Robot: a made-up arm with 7 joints.
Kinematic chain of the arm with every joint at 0, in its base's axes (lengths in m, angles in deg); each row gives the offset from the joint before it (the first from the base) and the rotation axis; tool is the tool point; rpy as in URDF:
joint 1: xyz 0 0 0.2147 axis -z
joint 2: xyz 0 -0.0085 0.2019 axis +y
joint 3: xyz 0 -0.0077 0.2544 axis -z
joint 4: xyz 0 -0.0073 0.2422 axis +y
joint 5: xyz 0 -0.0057 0.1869 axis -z
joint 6: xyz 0 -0.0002 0.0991 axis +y
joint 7: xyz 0 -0.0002 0.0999 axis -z
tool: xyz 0 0 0 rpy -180 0 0
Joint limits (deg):
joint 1: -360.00..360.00
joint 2: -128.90..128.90
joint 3: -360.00..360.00
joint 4: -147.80..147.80
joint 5: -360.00..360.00
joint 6: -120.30..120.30
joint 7: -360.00..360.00
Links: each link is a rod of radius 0.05 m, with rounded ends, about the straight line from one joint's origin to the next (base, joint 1, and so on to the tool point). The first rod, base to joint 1, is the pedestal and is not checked.
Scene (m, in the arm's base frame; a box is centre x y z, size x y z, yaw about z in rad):
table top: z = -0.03
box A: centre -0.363 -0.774 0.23 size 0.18 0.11 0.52 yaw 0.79
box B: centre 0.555 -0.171 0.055 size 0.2 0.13 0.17 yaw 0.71
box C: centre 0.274 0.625 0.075 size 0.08 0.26 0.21 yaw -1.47
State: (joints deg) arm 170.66 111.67 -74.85 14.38 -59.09 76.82 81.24
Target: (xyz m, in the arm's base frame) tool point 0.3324 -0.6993 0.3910
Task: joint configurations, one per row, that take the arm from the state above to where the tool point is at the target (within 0.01 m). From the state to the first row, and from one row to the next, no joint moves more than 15 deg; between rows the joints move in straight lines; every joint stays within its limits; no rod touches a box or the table.
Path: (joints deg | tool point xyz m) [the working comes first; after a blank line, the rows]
Joints at the target: 79.93 93.36 -78.08 31.32 -56.28 67.43 81.24
Straight joint move there: touches box A.

1: 161.03 96.94 -71.29 25.24 -55.10 74.00 81.56 | -0.6525 -0.4134 0.3283
2: 151.41 82.20 -67.72 36.09 -51.11 71.18 81.89 | -0.5216 -0.5402 0.4809
3: 141.78 67.47 -64.16 46.95 -47.12 68.36 82.21 | -0.3482 -0.6039 0.6067
4: 132.15 52.74 -60.60 57.80 -43.13 65.53 82.54 | -0.1657 -0.6004 0.7005
5: 119.10 62.89 -64.97 51.18 -46.41 66.01 82.21 | -0.0610 -0.6703 0.6456
6: 106.04 73.05 -69.34 44.56 -49.70 66.48 81.89 | 0.0624 -0.7147 0.5761
7: 92.98 83.21 -73.71 37.94 -52.99 66.96 81.56 | 0.1972 -0.7262 0.4910
8: 79.93 93.36 -78.08 31.32 -56.28 67.43 81.24 | 0.3324 -0.6993 0.3910

